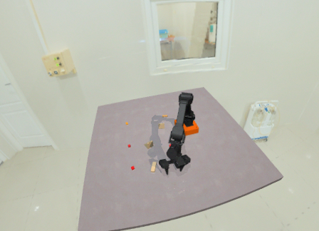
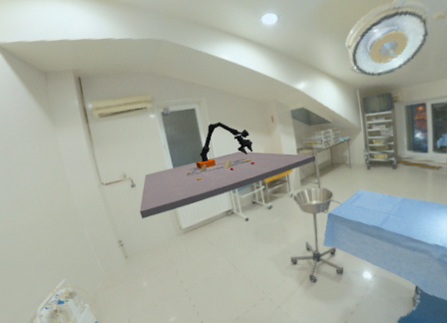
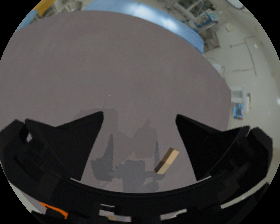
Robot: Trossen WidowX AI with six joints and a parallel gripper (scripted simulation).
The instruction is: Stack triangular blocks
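My gripper tip is 310 mm to the left of the light wooden triangular block, 90 mm short of it and 40 mm above it. From my gripper tip the other things lie so: tiny wooden bit: 630 mm to the right, 120 mm behind, 50 mm below; tiny orange piece: 650 mm to the right, 240 mm ahead, 50 mm below.
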